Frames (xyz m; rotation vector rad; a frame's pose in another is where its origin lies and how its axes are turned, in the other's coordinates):
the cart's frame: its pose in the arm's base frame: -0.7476 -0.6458 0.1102 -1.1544 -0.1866 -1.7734
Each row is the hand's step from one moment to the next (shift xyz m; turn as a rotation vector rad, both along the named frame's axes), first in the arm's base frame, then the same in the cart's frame.
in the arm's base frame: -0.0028 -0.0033 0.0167 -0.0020 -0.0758 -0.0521
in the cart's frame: 0.0151 -0.0063 0.0054 0.0085 0.0556 -0.0728
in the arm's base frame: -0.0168 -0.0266 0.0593 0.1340 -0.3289 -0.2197
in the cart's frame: 0.0637 -0.0203 0.0062 0.0311 0.3509 -0.2242
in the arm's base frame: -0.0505 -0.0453 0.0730 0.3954 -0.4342 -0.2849
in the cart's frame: 0.0886 -0.0418 -0.0179 0.0286 0.6326 -0.1584
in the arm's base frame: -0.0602 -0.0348 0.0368 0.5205 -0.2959 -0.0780
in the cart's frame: 0.0549 -0.0422 -0.0374 0.0897 0.5870 0.1095
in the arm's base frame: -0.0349 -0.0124 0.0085 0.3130 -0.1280 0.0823
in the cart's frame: 0.0170 -0.0239 -0.0241 0.1212 0.2820 0.1640
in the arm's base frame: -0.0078 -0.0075 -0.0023 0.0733 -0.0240 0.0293
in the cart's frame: 0.0036 -0.0014 -0.0104 0.0323 0.0595 0.0472
